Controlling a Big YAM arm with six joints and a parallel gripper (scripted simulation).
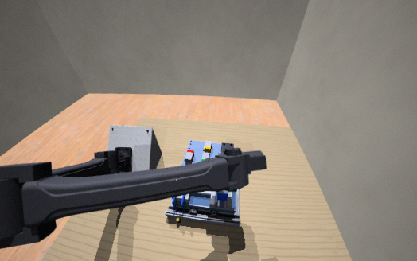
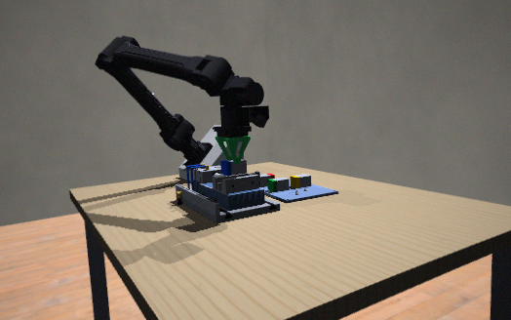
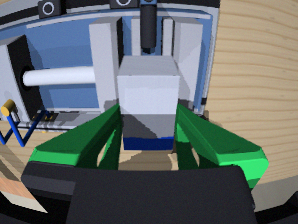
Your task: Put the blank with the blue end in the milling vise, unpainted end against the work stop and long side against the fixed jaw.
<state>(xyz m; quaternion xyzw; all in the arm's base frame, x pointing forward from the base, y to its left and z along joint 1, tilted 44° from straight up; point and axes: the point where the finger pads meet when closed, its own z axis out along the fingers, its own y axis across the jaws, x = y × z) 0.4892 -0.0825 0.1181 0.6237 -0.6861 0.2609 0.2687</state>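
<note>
Right now my hand is 2 cm above the blue-ended blank. The rest, counted from my hand: dark work stop rod: 5 cm to the left, 5 cm below; green-ended blank: 8 cm behind, 21 cm to the left, 11 cm below; vise: 7 cm behind, 1 cm to the left, 10 cm below.
</note>
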